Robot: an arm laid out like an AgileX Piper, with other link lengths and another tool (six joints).
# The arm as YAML. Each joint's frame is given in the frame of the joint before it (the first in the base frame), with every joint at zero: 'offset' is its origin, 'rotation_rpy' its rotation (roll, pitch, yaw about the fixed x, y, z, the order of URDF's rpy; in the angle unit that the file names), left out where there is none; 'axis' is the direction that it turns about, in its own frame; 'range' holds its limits. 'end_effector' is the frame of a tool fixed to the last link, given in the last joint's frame.
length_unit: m
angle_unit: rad
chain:
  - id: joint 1
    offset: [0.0, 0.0, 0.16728]
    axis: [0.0, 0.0, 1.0]
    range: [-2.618, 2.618]
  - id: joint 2
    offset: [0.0, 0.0, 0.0]
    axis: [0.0, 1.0, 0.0]
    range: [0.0, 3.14]
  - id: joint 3
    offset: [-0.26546, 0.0, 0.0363]
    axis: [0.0, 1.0, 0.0]
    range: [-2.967, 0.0]
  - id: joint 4
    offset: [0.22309, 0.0, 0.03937]
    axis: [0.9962, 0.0, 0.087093]
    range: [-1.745, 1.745]
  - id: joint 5
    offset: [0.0, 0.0, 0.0]
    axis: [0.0, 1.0, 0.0]
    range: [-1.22, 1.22]
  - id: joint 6
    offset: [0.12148, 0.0, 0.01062]
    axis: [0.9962, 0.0, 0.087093]
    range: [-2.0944, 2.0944]
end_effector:
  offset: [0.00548, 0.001, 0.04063]
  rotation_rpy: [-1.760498, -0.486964, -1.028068]
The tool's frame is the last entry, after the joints.
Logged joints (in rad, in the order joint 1, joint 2, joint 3, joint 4, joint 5, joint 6), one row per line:
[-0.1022 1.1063 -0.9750 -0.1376 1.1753 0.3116]
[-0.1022 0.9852 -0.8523 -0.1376 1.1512 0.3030]
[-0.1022 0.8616 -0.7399 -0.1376 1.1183 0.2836]
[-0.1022 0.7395 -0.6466 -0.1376 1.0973 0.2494]
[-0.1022 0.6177 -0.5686 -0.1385 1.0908 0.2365]
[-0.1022 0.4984 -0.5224 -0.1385 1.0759 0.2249]
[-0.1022 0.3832 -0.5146 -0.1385 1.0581 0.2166]
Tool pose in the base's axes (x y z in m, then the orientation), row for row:
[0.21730 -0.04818 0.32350 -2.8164 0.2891 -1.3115]
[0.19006 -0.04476 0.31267 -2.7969 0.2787 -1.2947]
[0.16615 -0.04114 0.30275 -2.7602 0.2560 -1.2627]
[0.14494 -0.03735 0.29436 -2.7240 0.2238 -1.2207]
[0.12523 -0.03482 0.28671 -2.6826 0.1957 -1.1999]
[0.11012 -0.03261 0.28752 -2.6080 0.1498 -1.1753]
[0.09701 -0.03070 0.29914 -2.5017 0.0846 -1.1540]
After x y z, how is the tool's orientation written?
As angles about the fixed x, y, z axes (roll, pitch, yaw), in radians.
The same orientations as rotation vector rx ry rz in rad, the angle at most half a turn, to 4 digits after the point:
[-2.1084 1.7037 0.0416]
[-2.1149 1.6816 0.0186]
[-2.1282 1.6388 -0.0270]
[-2.1536 1.5840 -0.0785]
[-2.1542 1.5473 -0.1349]
[-2.1401 1.4899 -0.2322]
[-2.1062 1.4133 -0.3684]

